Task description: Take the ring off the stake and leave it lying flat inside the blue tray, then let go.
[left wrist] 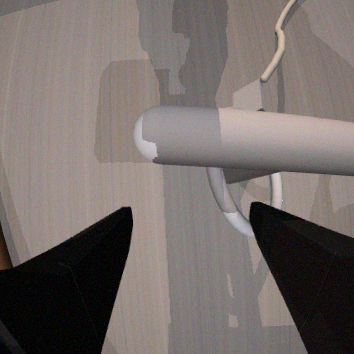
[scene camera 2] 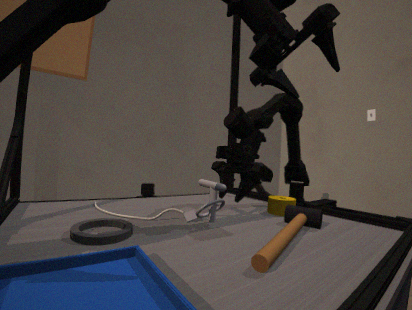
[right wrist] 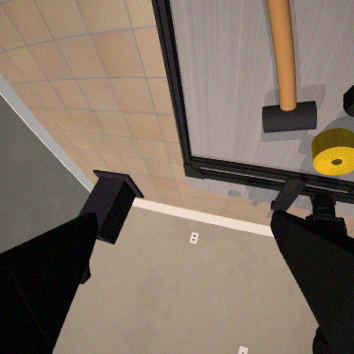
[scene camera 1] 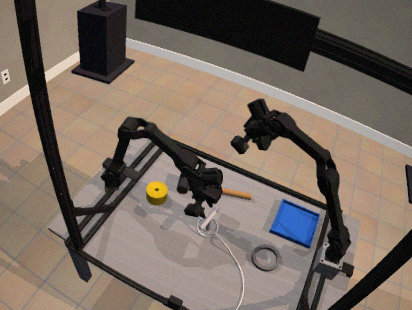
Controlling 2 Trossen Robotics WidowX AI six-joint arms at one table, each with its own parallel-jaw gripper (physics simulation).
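Frame: origin at the left arm's base, x ahead, y left, z up, level; metres.
Seen in the pictures: left gripper, fingertip midpoint: (left wrist: pixel 191 212) (scene camera 2: pixel 227 199) (scene camera 1: pixel 207 212); right gripper, fingertip midpoint: (scene camera 2: pixel 316 85) (right wrist: pixel 186 220) (scene camera 1: pixel 237 134); left arm's base, origin of the base link: (right wrist: pixel 322 199) (scene camera 1: pixel 112 184); right arm's base, origin of the base link: (scene camera 1: pixel 332 255).
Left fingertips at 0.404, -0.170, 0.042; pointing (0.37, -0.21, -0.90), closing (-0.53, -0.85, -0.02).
Note:
Offsets run from my left fingertips to a thing's top centre, as dx, dy, dz. "pt": to the spot under its first point.
A white T-shaped stake @[-0.003, -0.051, +0.044] (scene camera 1: pixel 209 220) (scene camera 2: pixel 212 184) (left wrist: pixel 280 142) stands upright on the table. A thin white ring @[pt -0.037, -0.051, -0.040] (scene camera 1: pixel 198 228) (scene camera 2: pixel 223 204) (left wrist: pixel 218 192) hangs tilted around its post, below the crossbar, with a tag and cord attached; the crossbar hides part of it in the left wrist view. My left gripper (scene camera 1: pixel 205 204) (scene camera 2: pixel 231 196) (left wrist: pixel 191 212) is open and empty, close beside one end of the crossbar. My right gripper (scene camera 1: pixel 252 145) (scene camera 2: pixel 317 82) (right wrist: pixel 186 220) is open and empty, raised high. The blue tray @[+0.398, -0.026, -0.039] (scene camera 1: pixel 295 222) (scene camera 2: pixel 75 260) lies at the right in scene camera 1.
A dark grey ring @[+0.228, -0.190, -0.047] (scene camera 1: pixel 253 258) (scene camera 2: pixel 101 239) lies between stake and tray. The white cord @[pt +0.118, -0.242, -0.056] (scene camera 1: pixel 242 270) (scene camera 2: pixel 131 216) trails over the table. A mallet @[+0.052, +0.158, -0.012] (scene camera 1: pixel 237 193) (scene camera 2: pixel 280 242) (right wrist: pixel 285 60) and a yellow cylinder @[-0.205, +0.124, -0.012] (scene camera 1: pixel 157 195) (scene camera 2: pixel 281 206) (right wrist: pixel 325 162) lie beyond the stake.

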